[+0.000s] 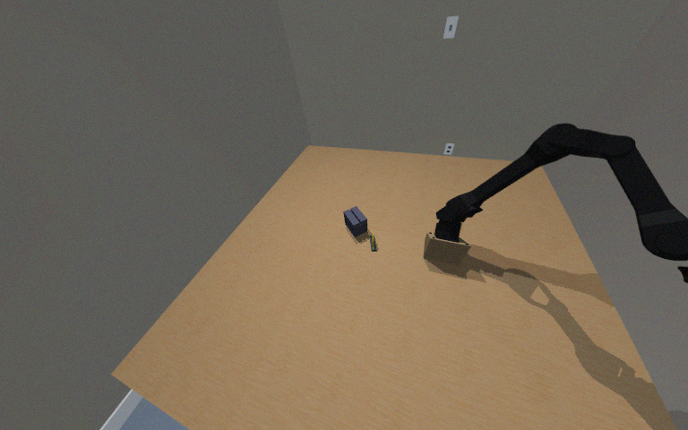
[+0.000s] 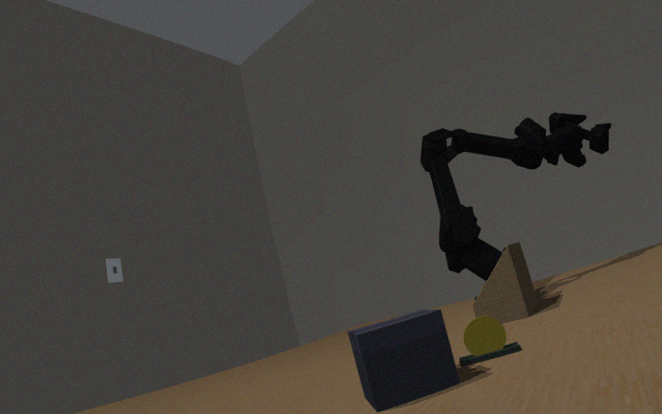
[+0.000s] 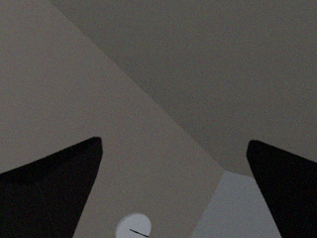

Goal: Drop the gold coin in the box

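The gold coin is 710 mm ahead of my gripper tip, 330 mm below it and 240 mm to the right of it.
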